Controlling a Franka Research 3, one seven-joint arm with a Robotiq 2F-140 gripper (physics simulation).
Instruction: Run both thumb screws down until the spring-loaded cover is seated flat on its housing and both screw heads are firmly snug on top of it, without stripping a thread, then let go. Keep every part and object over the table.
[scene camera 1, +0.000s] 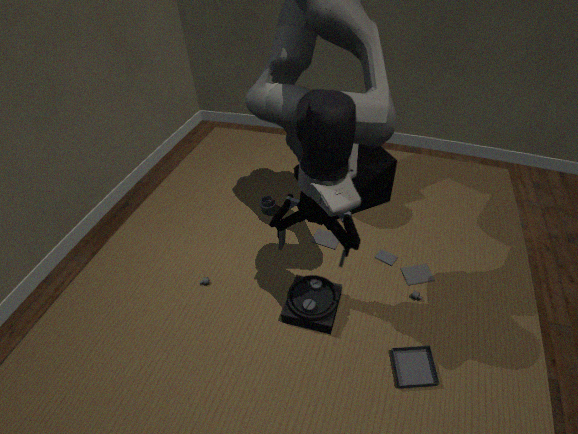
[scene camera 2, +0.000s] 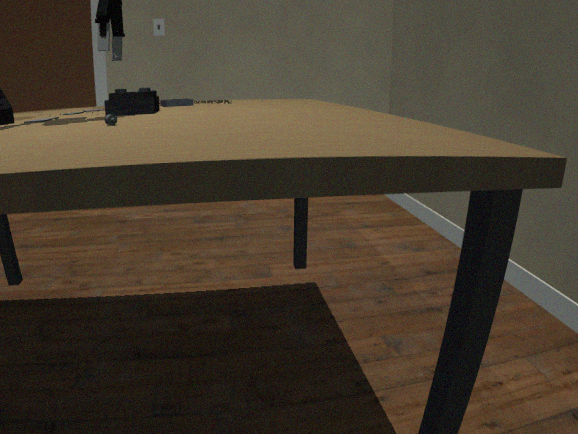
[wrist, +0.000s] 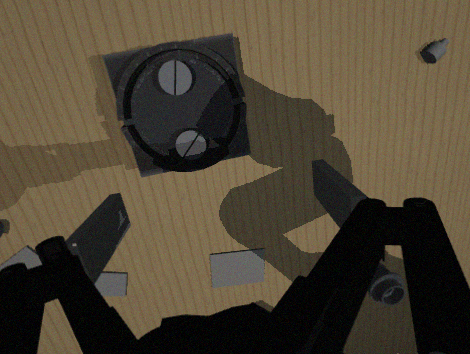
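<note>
The dark square housing (scene camera 1: 295, 320) (scene camera 2: 132, 104) (wrist: 239, 145) stands on the table, with a raised ring around the round dark cover (scene camera 1: 325, 298) (wrist: 155, 110). One pale slotted screw head (scene camera 1: 309, 304) (wrist: 175, 77) is on the cover's side far from the robot base. The other screw head (scene camera 1: 315, 283) (wrist: 191, 144) is on the side nearer the base. In scene camera 2 both heads stick up slightly above the housing; the cover's seating is hidden there. My gripper (scene camera 1: 311, 256) (scene camera 2: 110, 54) (wrist: 218, 193) is open and empty, above and to the base side of the housing.
A shallow tray (scene camera 1: 394, 367) (scene camera 2: 176, 102) stands beyond the housing. Small parts (scene camera 1: 205, 281) (scene camera 1: 415, 296) (scene camera 2: 111, 119) (wrist: 435, 51) lie on both sides. A round cup (scene camera 1: 268, 205) (wrist: 387, 291) and flat plates (scene camera 1: 327, 239) (scene camera 1: 386, 257) (scene camera 1: 417, 274) (wrist: 237, 268) lie nearer the base.
</note>
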